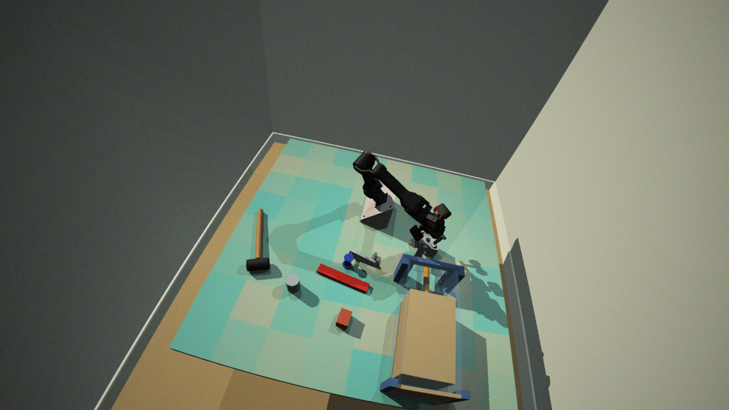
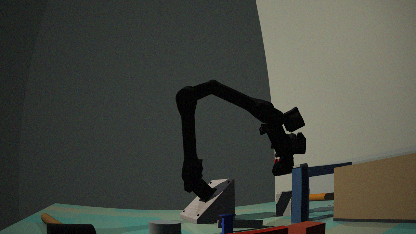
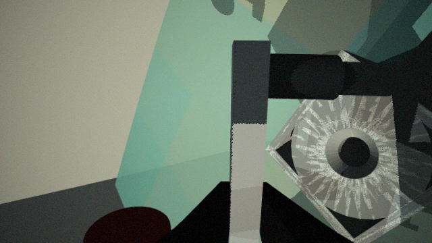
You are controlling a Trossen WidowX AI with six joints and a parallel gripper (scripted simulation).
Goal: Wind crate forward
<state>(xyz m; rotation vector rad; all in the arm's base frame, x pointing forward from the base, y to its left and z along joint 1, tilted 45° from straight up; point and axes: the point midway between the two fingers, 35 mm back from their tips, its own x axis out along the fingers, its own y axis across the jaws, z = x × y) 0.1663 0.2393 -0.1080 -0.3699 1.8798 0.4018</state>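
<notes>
The red knob is 60 mm behind my gripper tip, 30 mm above it and 10 mm to the right of it. The rest, counted from my gripper tip: blue steel frame: 180 mm ahead, 60 mm below, 10 mm to the right; then winch handle: 10 mm behind, 10 mm above; then grey winch: 130 mm below, 20 mm to the right.
</notes>
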